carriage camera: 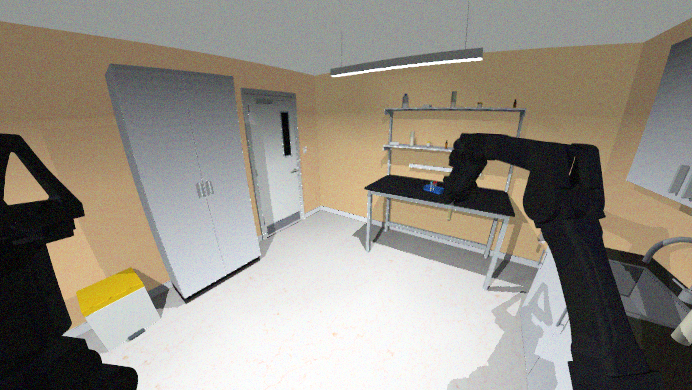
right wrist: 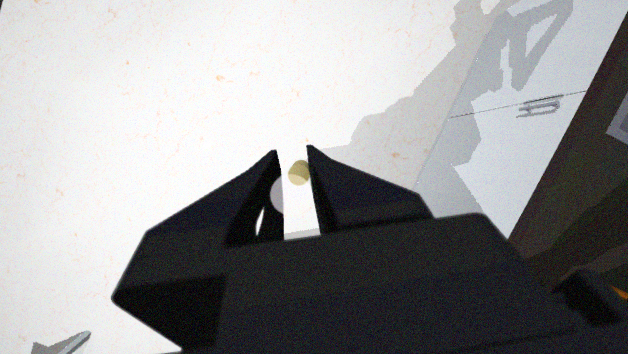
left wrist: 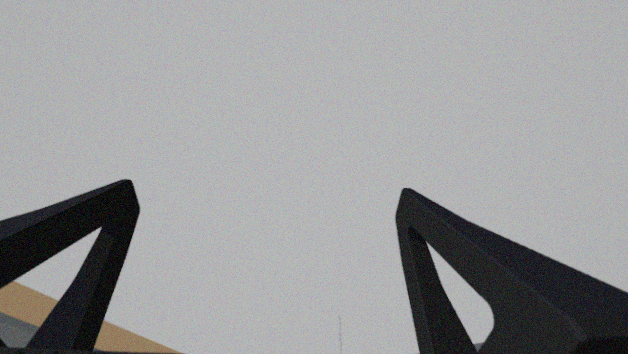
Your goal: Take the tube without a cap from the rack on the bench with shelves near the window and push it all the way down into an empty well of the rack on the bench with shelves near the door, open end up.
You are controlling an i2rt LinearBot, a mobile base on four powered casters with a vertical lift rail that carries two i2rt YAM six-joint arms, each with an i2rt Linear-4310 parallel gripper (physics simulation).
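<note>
The uncapped tube (carriage camera: 449,215) (right wrist: 299,172) is in my right gripper (carriage camera: 451,201) (right wrist: 293,157), which is shut on it. Its yellowish lower end hangs below the fingertips, and its pale rim shows beside one finger in the right wrist view. In the carriage view the gripper appears in front of the far bench (carriage camera: 400,189), which has shelves and stands near the door. A blue rack (carriage camera: 434,190) on that bench holds a few tubes, one with a red cap; its wells are too small to make out. My left gripper (left wrist: 269,198) is open and empty, pointing at the ceiling.
The door (carriage camera: 272,175) and a tall grey cabinet (carriage camera: 175,175) stand left of the bench. A white bin with a yellow lid (carriage camera: 112,292) is at lower left. A sink counter (carriage camera: 665,345) (right wrist: 565,200) runs along the right. Shelves (carriage camera: 460,109) with bottles rise over the bench.
</note>
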